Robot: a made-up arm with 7 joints.
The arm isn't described. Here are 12 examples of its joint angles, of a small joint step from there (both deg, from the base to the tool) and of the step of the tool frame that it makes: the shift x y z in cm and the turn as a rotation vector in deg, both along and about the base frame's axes.
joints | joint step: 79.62 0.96 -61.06 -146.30 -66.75 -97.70 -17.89 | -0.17 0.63 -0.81 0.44 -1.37 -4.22 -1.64
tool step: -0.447 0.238 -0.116 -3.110 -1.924 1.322
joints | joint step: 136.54 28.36 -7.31 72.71 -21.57 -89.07 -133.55 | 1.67 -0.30 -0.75 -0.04 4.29 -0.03 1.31
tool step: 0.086 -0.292 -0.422 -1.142 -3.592 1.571
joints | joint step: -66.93 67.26 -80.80 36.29 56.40 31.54 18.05 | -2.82 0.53 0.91 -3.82 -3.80 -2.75 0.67
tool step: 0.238 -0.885 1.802 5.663 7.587 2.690
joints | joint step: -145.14 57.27 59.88 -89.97 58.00 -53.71 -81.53 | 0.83 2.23 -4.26 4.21 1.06 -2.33 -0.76
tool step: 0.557 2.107 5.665 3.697 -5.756 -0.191
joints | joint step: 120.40 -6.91 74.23 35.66 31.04 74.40 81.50 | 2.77 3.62 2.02 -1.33 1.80 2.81 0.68
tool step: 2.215 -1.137 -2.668 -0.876 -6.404 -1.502
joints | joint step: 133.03 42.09 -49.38 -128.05 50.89 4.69 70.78 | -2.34 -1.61 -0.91 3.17 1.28 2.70 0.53
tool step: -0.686 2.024 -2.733 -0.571 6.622 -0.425
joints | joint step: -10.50 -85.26 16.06 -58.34 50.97 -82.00 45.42 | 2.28 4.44 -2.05 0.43 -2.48 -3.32 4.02
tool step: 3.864 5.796 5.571 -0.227 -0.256 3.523
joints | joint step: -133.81 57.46 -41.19 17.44 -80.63 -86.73 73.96 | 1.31 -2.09 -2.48 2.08 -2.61 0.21 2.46
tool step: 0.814 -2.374 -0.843 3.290 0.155 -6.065
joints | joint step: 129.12 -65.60 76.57 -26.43 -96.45 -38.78 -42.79 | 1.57 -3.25 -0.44 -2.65 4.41 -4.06 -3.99
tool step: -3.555 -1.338 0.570 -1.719 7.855 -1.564
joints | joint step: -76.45 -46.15 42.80 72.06 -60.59 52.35 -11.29 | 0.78 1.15 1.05 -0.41 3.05 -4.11 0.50
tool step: 2.350 0.200 0.693 0.572 1.939 5.430
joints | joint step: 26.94 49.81 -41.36 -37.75 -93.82 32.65 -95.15 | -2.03 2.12 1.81 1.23 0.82 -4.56 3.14
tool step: 0.893 -0.639 -1.037 -4.264 -1.861 3.602
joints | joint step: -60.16 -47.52 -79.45 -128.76 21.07 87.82 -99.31 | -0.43 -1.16 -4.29 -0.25 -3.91 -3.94 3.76
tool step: -3.311 0.829 -0.186 4.670 1.354 -0.927
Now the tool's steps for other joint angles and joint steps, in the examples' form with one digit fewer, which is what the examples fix.
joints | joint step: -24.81 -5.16 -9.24 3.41 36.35 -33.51 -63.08 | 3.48 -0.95 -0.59 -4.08 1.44 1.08 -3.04
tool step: -1.64 3.26 1.90 -2.30 2.12 1.40
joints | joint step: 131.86 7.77 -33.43 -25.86 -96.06 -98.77 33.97 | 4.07 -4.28 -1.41 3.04 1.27 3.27 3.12
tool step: -2.77 -0.22 -4.61 -5.35 5.05 -0.41
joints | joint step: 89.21 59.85 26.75 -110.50 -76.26 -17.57 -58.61 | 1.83 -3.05 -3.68 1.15 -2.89 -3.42 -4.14
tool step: 1.29 3.75 -1.49 -0.06 3.93 0.14
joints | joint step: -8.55 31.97 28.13 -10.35 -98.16 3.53 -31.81 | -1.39 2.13 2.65 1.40 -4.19 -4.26 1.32
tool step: -0.21 0.66 -3.48 -8.24 0.03 1.88
